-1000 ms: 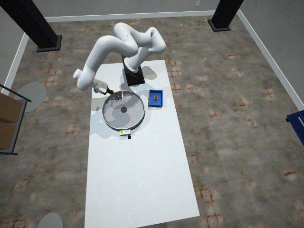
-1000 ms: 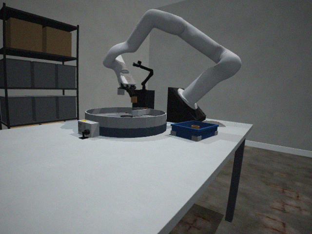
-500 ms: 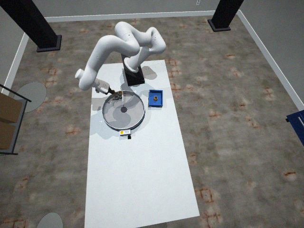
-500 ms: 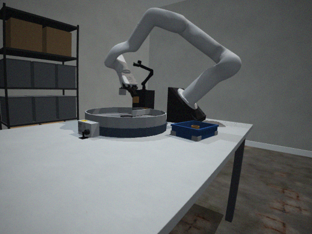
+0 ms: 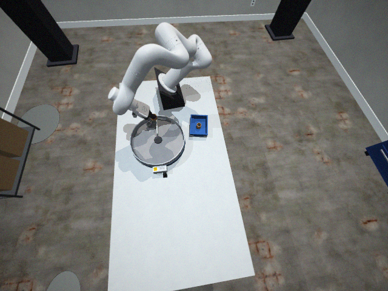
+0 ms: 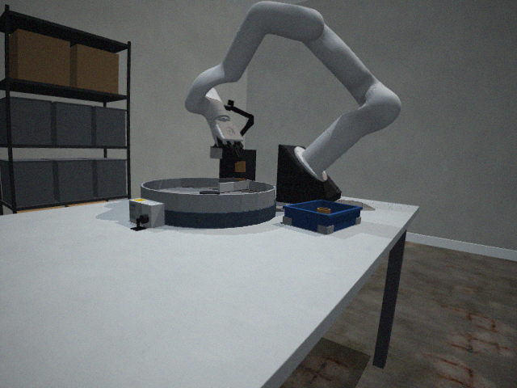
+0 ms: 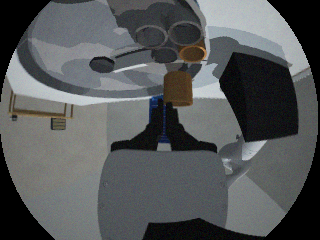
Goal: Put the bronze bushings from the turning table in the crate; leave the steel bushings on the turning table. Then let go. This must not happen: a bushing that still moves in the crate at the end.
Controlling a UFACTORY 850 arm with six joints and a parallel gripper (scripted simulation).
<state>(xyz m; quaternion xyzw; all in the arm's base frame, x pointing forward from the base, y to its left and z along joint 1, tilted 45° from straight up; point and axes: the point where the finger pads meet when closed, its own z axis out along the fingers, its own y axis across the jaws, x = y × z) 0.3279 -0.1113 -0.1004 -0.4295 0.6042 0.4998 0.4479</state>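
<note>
My gripper is now 360 mm to the right of the crate, 150 mm above it and 60 mm short of it. The rest, counted from my hand: round turning table: 140 mm ahead, 120 mm below.
</note>
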